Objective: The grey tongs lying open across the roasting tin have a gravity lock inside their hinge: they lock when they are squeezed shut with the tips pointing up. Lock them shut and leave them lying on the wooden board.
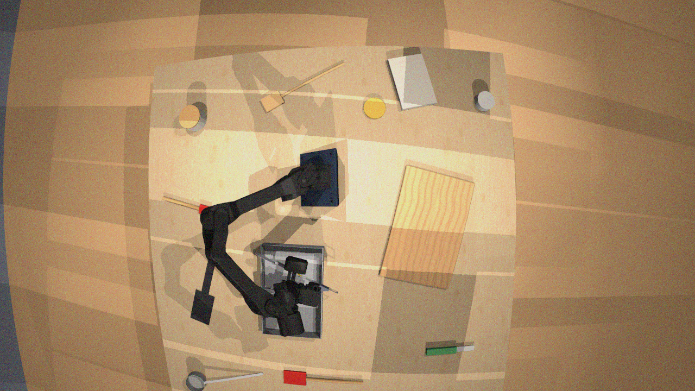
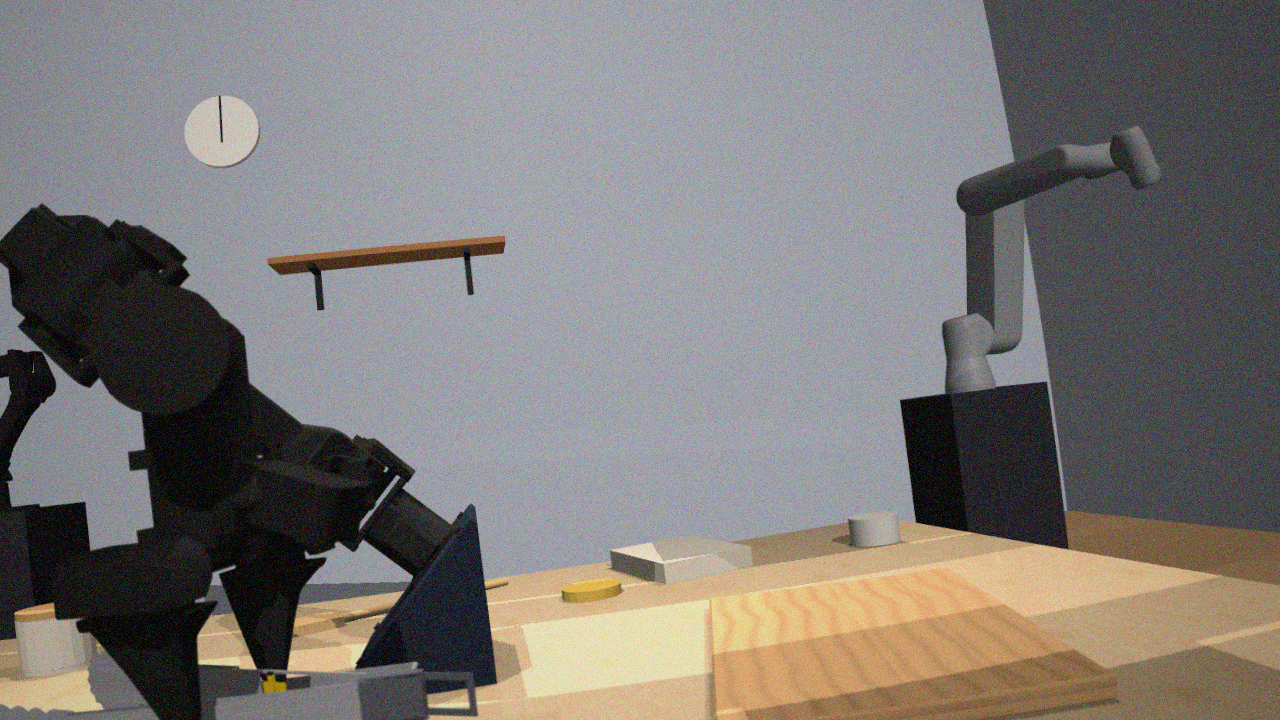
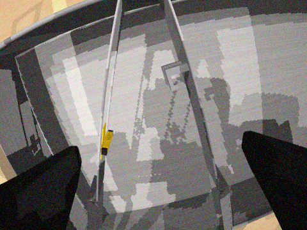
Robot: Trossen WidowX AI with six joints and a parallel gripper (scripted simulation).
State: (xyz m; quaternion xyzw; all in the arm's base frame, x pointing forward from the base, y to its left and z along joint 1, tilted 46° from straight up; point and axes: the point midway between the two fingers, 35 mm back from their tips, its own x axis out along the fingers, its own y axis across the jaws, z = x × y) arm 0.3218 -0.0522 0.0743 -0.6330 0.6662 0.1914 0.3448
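The yellow marker is 30 mm behind my gripper tip and 10 mm to the left of it. From my gripper tip the other things lie so: black spatula: 50 mm ahead, 330 mm to the right, 70 mm below; then red spatula: 380 mm ahead, 50 mm to the left, 60 mm below; then roasting tin: 40 mm ahead, 20 mm to the right, 40 mm below.
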